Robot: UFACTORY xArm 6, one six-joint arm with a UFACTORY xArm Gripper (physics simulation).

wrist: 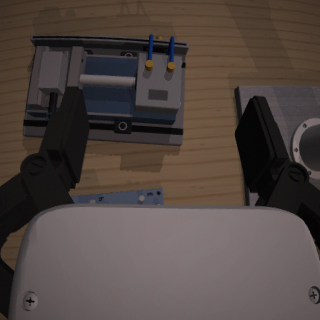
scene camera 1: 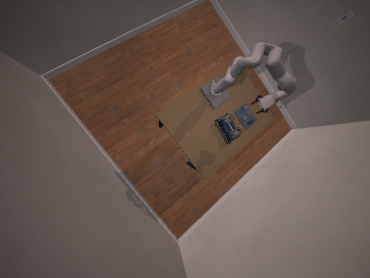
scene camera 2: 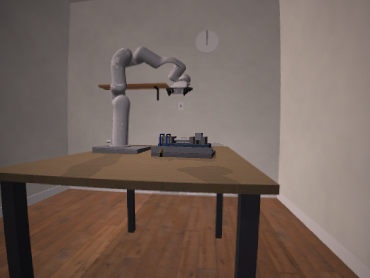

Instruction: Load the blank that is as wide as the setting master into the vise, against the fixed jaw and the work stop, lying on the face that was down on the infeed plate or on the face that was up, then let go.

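Places are measured from the arm's base along level axes (x back, y right, z up), in metres.
Pixels of known places: gripper, fingertip midpoint: (wrist: 165, 108) (scene camera 1: 253, 108) (scene camera 2: 176, 93); arm's base, link origin: (wrist: 314, 148) (scene camera 1: 215, 90) (scene camera 2: 120, 146).
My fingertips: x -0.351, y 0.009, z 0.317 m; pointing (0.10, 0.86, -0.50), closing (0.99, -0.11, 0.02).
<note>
For each thing: its top centre in the pictures, then the offset to it from my fingertips. "spot": a spot on its surface instead. Level surfaces: height alone.
- vise, top centre: (wrist: 98, 71) (scene camera 2: 185, 136) (scene camera 1: 231, 127) dz -0.245, dx -0.067, dy +0.132 m
- light grey block, top centre: (wrist: 49, 68) dz -0.228, dx -0.139, dy +0.137 m
- short black rod, top centre: (wrist: 51, 101) dz -0.248, dx -0.143, dy +0.090 m
- blue infeed plate, top centre: (wrist: 98, 245) (scene camera 1: 245, 116) dz -0.336, dx -0.100, dy -0.155 m
- wooden table, surface height: dz -0.344 m
- vise's grey housing, surface spot: (wrist: 159, 80) spot: dz -0.248, dx +0.028, dy +0.112 m
The vise (scene camera 1: 227, 129) (scene camera 2: 182, 151) (wrist: 105, 107) is at upper left in the wrist view. A light grey block (wrist: 52, 70) lies between its left jaw (wrist: 36, 82) and its screw-side jaw (wrist: 75, 65), beside a short black rod (wrist: 52, 102). Whether it is the setting master or a blank, I cannot tell. The blue infeed plate (scene camera 1: 249, 125) (wrist: 117, 199) lies beside the vise; my gripper's body hides most of it in the wrist view, and its blocks are too small to judge in scene camera 1. My gripper (scene camera 1: 256, 106) (scene camera 2: 180, 92) (wrist: 165, 108) is open and empty, high above the table.
The arm's grey base plate (scene camera 1: 217, 103) (scene camera 2: 120, 149) (wrist: 275, 95) stands on the wooden table (scene camera 1: 185, 125) (scene camera 2: 140, 170) (wrist: 210, 50), to the right in the wrist view. Two blue hoses or handles (wrist: 151, 50) rise from the vise's grey housing (wrist: 159, 80). A wall shelf (scene camera 2: 137, 86) is behind the arm.
</note>
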